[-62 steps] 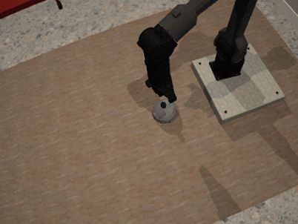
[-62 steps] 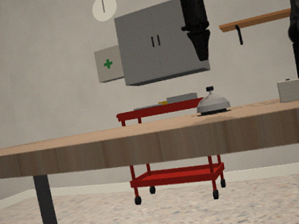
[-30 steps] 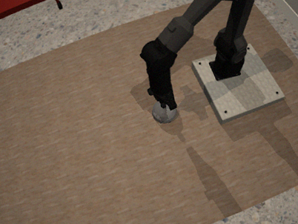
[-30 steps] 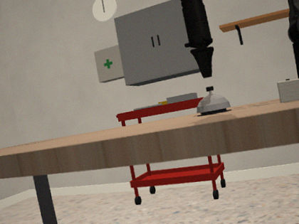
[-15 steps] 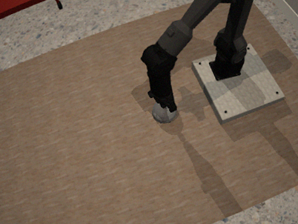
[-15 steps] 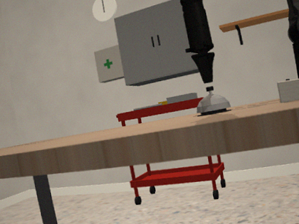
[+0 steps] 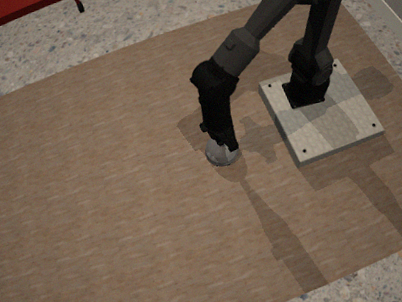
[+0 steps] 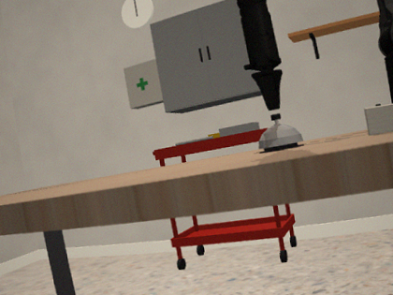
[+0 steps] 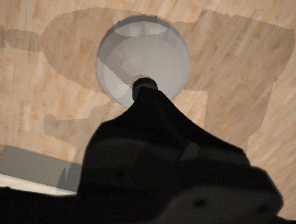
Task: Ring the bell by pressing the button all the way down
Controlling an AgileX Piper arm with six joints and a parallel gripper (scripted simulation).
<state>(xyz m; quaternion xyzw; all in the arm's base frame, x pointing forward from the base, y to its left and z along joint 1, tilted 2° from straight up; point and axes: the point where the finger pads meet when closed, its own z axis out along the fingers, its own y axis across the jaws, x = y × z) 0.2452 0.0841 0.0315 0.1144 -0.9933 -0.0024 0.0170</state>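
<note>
Right now the button is 2 cm below my hand. Round my hand: bell 4 cm below.
</note>
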